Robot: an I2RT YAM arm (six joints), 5 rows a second.
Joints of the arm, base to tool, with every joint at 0 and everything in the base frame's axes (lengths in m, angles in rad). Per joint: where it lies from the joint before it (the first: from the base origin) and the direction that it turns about. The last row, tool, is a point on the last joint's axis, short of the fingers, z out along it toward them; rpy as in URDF.
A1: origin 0 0 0.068 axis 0 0 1
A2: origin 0.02 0.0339 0.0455 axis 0 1 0
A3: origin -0.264 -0.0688 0 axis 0 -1 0
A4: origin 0.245 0.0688 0.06 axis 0 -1 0
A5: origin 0.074 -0.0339 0.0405 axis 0 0 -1
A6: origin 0.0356 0 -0.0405 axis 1 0 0
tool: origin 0 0 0 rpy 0 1.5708 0
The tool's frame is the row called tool.
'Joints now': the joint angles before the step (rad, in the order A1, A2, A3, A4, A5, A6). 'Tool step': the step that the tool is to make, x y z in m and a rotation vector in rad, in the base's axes. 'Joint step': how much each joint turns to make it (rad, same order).
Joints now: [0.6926, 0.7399, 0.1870, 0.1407, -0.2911, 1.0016]
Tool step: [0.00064, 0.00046, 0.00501, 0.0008, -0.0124, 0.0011]
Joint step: [0.0001, -0.0076, 0.0161, -0.0158, 0.0020, -0.0074]
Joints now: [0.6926, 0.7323, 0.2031, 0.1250, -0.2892, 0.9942]
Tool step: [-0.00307, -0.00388, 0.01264, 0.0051, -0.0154, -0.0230]
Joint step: [-0.0017, -0.0698, 0.0333, -0.0872, 0.0219, 0.0029]
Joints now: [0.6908, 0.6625, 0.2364, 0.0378, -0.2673, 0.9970]
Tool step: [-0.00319, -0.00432, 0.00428, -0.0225, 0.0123, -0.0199]
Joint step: [-0.0044, -0.0433, 0.0207, -0.0886, 0.0180, -0.0028]
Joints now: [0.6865, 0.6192, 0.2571, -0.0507, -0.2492, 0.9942]
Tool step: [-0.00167, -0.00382, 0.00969, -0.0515, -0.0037, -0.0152]
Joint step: [-0.0067, -0.0255, 0.0504, -0.1139, 0.0254, -0.0359]
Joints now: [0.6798, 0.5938, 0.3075, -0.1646, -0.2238, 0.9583]
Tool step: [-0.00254, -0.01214, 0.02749, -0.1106, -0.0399, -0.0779]
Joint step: [-0.0329, -0.0425, 0.1248, -0.2181, 0.0913, -0.0798]
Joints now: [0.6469, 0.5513, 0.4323, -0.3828, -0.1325, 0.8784]
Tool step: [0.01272, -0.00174, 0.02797, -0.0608, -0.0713, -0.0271]
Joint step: [-0.0560, 0.0695, 0.1162, -0.0355, 0.0179, -0.0944]
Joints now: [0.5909, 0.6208, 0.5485, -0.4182, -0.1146, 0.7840]
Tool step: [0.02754, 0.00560, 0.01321, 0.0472, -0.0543, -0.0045]
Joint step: [-0.0740, 0.1236, 0.0480, 0.1437, -0.0675, -0.0205]
